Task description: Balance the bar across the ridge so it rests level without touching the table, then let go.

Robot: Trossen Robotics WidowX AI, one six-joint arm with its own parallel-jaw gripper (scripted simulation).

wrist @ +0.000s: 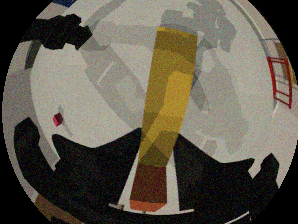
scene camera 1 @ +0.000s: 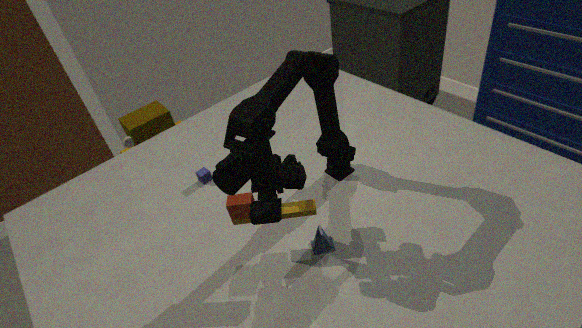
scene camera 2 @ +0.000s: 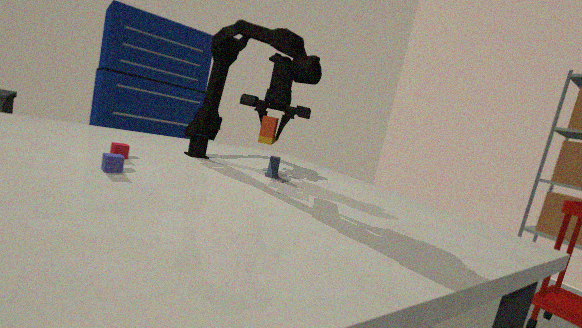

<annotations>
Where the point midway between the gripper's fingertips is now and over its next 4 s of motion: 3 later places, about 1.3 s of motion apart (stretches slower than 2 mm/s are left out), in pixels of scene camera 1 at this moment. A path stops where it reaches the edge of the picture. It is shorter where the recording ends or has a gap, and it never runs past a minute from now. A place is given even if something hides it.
The gripper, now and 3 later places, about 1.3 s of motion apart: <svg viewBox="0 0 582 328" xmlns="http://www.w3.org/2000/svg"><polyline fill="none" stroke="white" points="273,212 330,213 332,223 332,224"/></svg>
</annotations>
